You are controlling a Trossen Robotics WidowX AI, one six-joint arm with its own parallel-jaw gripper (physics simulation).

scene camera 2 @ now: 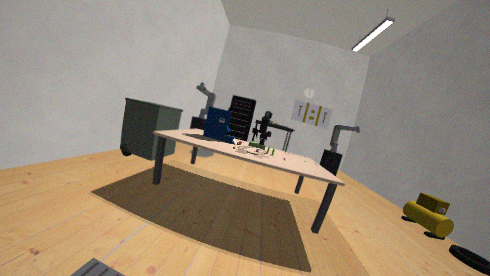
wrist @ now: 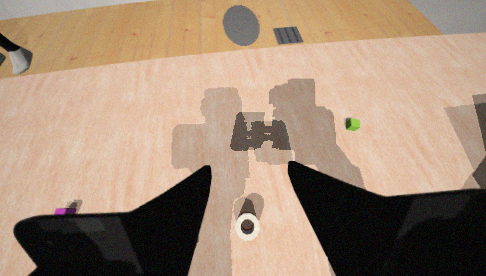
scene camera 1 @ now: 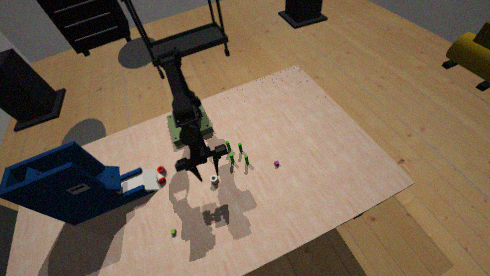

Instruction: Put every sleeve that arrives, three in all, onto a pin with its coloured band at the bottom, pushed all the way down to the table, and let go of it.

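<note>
A white sleeve (scene camera 1: 214,182) (wrist: 247,236) stands upright on the table, its open white end up; its lower end is hard to see now. My gripper (scene camera 1: 209,178) (wrist: 249,168) is open and empty above the table, with the sleeve below, between the fingers as the wrist view shows it. Four green pins, one of them the front right pin (scene camera 1: 246,160), stand upright right of the gripper; no sleeve shows on them. Two more sleeves, an upper one (scene camera 1: 160,168) and a lower one (scene camera 1: 162,181), are at the chute's mouth with red ends showing.
The blue dispenser (scene camera 1: 40,192) (scene camera 2: 218,123) with its pale chute (scene camera 1: 131,185) stands at the left. A magenta cube (scene camera 1: 276,163) lies right of the pins. A lime cube (scene camera 1: 173,232) (wrist: 353,124) lies near the front left. The arm's green base plate (scene camera 1: 175,134) is behind.
</note>
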